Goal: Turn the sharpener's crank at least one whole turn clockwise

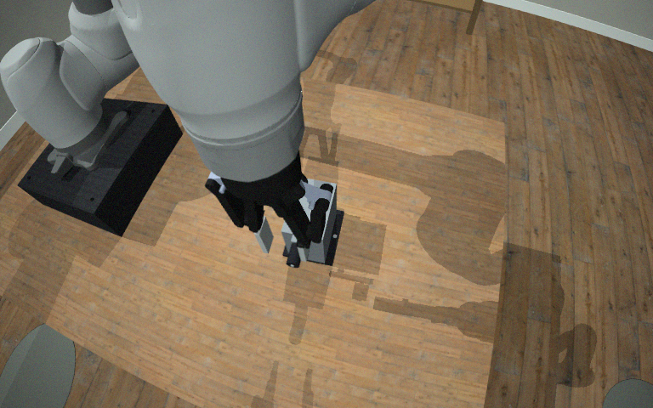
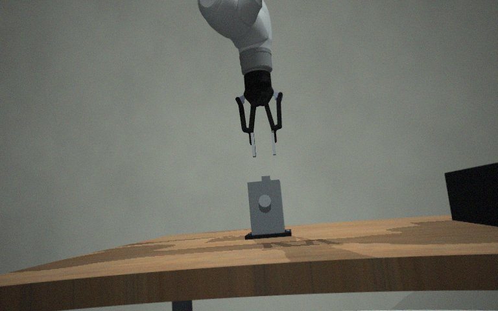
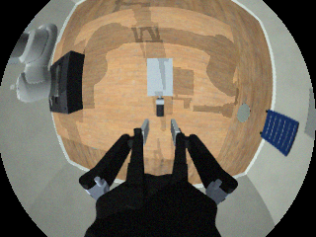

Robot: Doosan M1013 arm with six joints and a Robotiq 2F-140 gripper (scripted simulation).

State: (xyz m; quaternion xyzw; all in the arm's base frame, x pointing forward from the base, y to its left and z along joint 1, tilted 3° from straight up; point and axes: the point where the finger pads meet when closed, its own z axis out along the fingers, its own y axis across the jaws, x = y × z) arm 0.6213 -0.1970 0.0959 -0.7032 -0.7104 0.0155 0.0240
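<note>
The black crank knob lies 20 mm to the left of my hand and 100 mm below it. Also, from my hand: crank: 20 mm to the left, 110 mm below.
</note>
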